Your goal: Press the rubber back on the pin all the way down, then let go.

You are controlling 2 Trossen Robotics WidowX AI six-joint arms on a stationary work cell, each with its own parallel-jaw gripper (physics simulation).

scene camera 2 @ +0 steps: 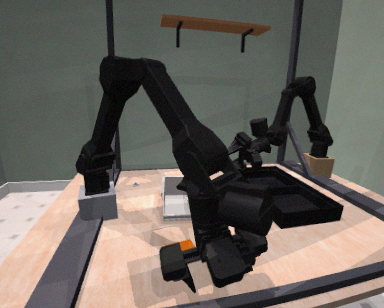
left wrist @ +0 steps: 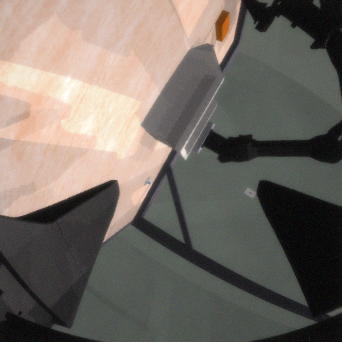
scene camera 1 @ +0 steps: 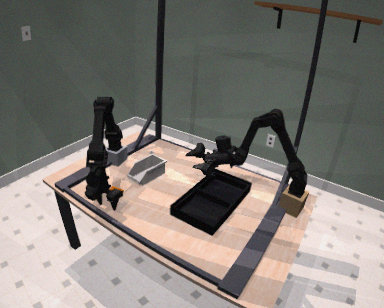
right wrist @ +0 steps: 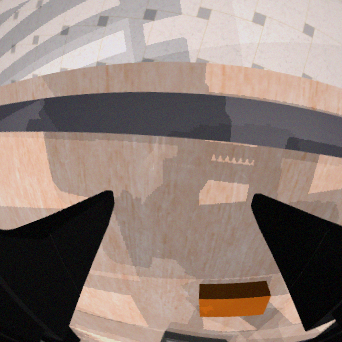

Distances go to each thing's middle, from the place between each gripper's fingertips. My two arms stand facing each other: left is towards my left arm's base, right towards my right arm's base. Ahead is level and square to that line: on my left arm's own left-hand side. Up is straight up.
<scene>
The grey bin (scene camera 2: 176,207) is 20 cm to the right of my left hand, 8 cm below it and 6 cm ahead of it. The rest, counted from my left hand: orange block (right wrist: 243,298) (26 cm to the right, 25 cm ahead, 10 cm below); black two-compartment tray (scene camera 2: 297,204) (17 cm to the left, 11 cm ahead, 9 cm below).
Now: the orange block 11 cm behind my right hand and 3 cm to the right of it. The rest, counted from my right hand: grey bin 30 cm behind, 3 cm to the left, 3 cm above; then black two-compartment tray 25 cm behind, 40 cm to the left, 2 cm above.
</scene>
